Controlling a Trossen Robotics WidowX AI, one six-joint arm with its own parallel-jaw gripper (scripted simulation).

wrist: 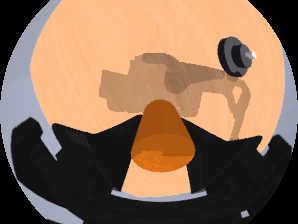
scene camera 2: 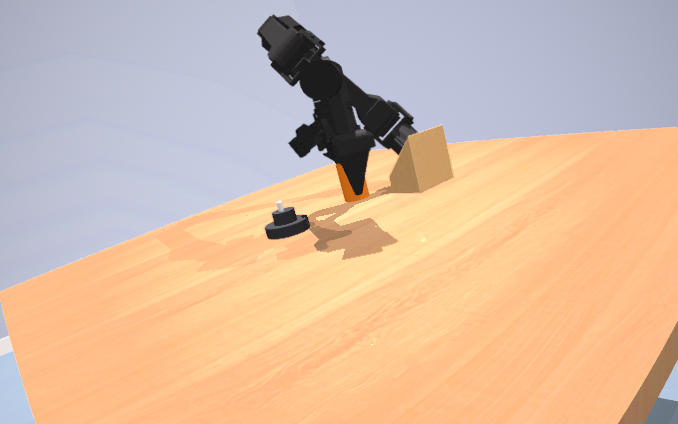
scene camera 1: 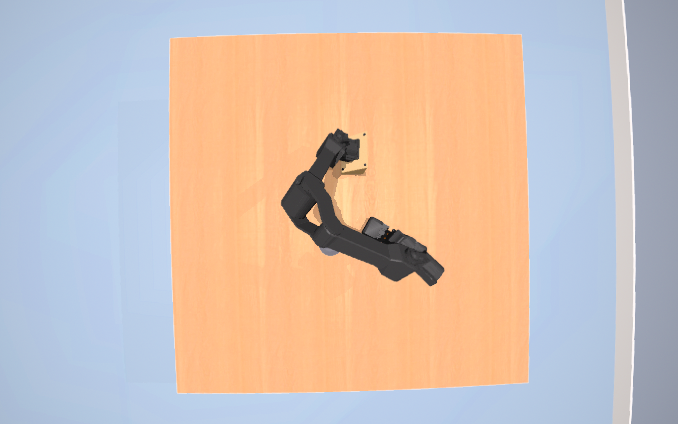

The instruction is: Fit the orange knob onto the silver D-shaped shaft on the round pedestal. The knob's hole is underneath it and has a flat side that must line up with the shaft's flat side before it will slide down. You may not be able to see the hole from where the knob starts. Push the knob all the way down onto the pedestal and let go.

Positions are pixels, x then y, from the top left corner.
Labels:
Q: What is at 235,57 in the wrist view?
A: A round pedestal.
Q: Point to an orange knob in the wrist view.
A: At 162,144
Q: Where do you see a round pedestal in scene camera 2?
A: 286,223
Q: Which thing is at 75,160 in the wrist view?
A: My gripper.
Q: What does my gripper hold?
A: An orange knob.

